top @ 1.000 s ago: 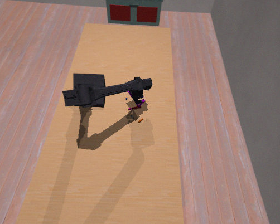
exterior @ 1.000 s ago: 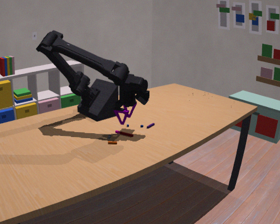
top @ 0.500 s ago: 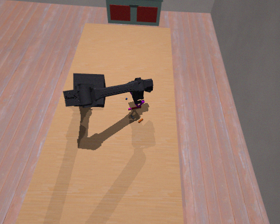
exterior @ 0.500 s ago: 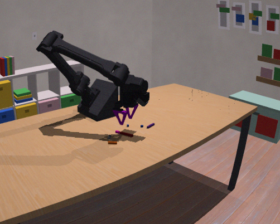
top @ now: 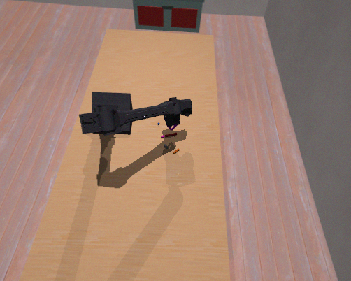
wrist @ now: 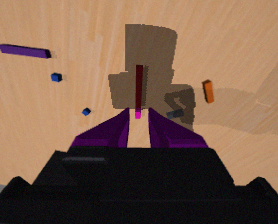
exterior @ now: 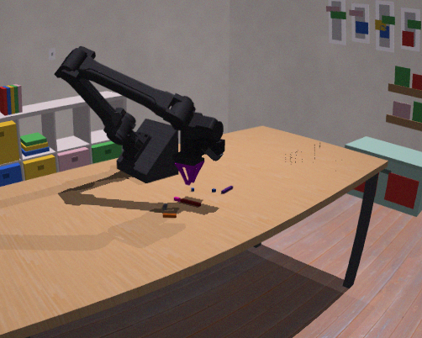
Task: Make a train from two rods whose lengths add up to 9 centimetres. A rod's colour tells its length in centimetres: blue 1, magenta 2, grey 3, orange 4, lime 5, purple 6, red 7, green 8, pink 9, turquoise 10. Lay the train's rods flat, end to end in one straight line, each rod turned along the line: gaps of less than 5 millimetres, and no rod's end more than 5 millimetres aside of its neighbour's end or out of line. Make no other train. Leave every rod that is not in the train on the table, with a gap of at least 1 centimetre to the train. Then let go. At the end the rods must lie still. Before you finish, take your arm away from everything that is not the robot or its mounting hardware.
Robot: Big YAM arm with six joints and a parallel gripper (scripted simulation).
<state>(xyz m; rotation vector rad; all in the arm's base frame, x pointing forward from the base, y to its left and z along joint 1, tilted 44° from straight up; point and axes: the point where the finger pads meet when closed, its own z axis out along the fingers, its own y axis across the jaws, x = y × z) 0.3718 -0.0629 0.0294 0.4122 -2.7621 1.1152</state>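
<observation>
The red rod lies 70 mm below my hand. The rest, counted from my hand: orange rod (30 mm ahead, 110 mm to the right, 70 mm below); magenta rod (50 mm behind, 10 mm to the right, 70 mm below); grey rod (30 mm behind, 80 mm to the right, 70 mm below).
</observation>
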